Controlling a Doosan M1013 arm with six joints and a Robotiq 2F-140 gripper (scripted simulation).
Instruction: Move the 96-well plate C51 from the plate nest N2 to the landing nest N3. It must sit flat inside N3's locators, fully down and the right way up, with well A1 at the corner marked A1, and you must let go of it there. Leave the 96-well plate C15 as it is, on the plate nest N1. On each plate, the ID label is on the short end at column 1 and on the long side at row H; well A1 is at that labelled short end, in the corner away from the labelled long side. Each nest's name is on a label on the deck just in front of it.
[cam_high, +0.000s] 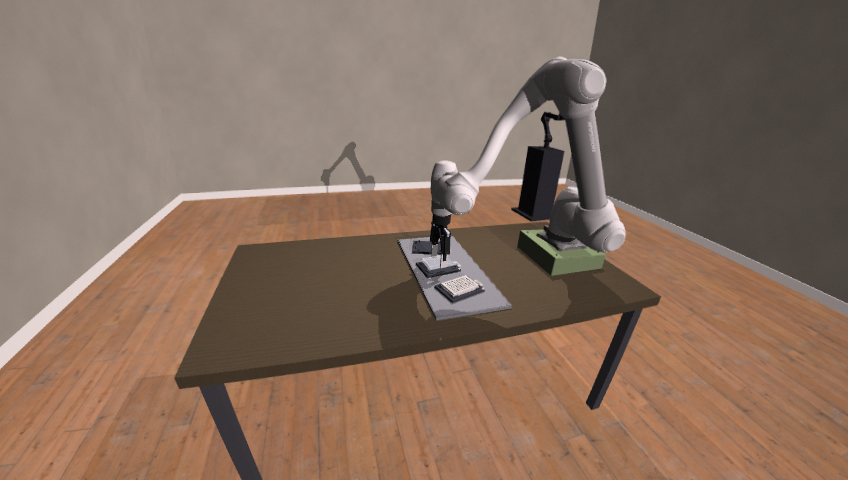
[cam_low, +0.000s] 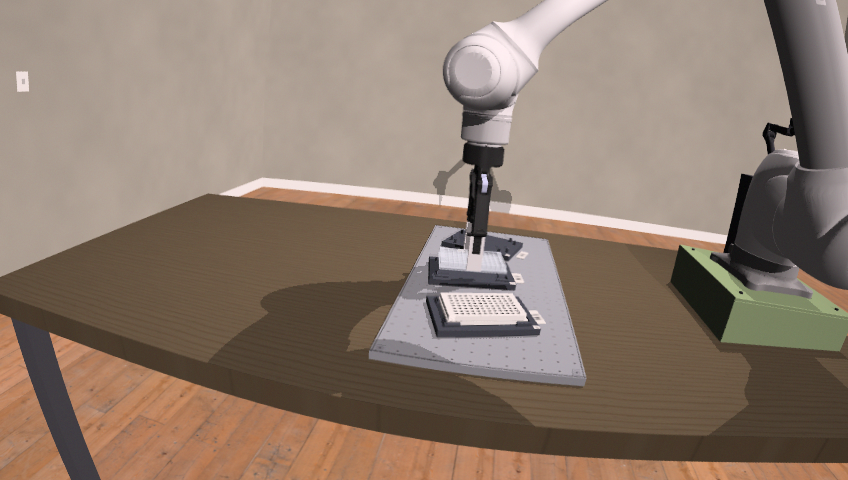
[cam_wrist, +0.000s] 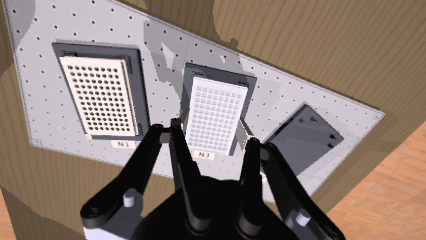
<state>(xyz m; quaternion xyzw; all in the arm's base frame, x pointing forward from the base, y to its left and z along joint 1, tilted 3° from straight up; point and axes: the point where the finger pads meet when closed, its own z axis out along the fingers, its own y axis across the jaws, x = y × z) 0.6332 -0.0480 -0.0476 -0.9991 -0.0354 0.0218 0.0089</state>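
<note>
My hand is 50 mm above the landing nest N3. Also, from my hand: N3 label (100 mm behind, 10 mm to the right, 50 mm below); then nest N2 (30 mm behind, 190 mm to the right, 50 mm below); then N2 label (120 mm behind, 150 mm to the right, 50 mm below).
</note>
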